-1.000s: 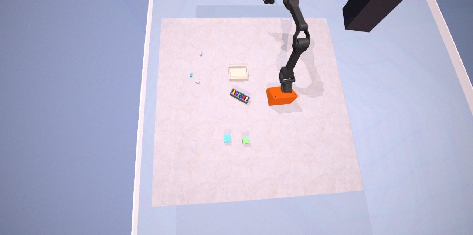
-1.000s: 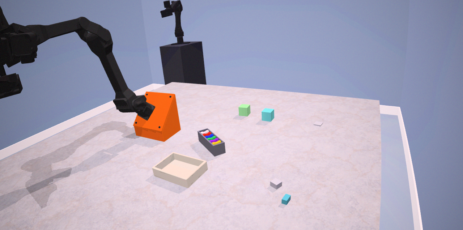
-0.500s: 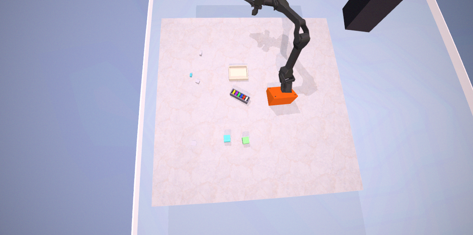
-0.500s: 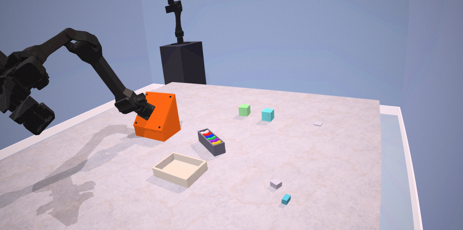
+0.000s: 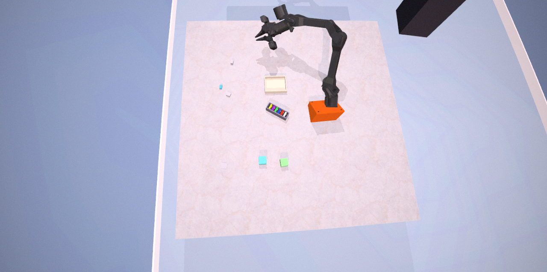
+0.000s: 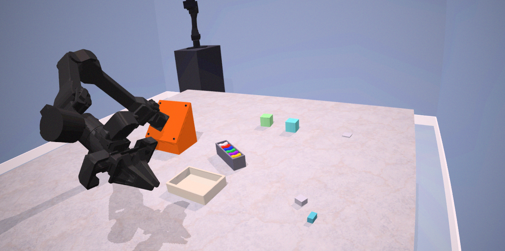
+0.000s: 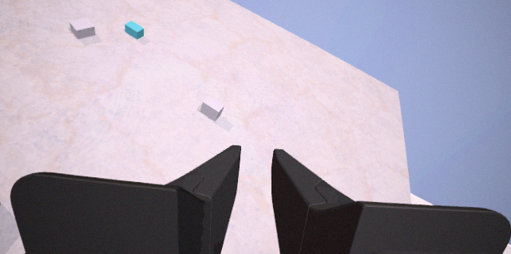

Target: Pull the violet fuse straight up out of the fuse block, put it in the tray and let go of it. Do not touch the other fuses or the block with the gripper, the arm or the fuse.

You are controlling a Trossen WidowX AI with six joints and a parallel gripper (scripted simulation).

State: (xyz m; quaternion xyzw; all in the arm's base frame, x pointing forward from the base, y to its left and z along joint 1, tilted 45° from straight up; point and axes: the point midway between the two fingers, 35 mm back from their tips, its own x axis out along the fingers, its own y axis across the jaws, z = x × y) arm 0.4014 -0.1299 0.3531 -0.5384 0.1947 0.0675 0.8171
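My gripper tip is now 13 cm past the violet fuse, 36 cm to the right of it and 15 cm above it. From my gripper tip the other things lie so: beige tray 14 cm behind, 20 cm to the left, 17 cm below; cyan cube 9 cm behind, 66 cm to the left, 15 cm below; small cyan block 19 cm ahead, 24 cm to the left, 17 cm below.
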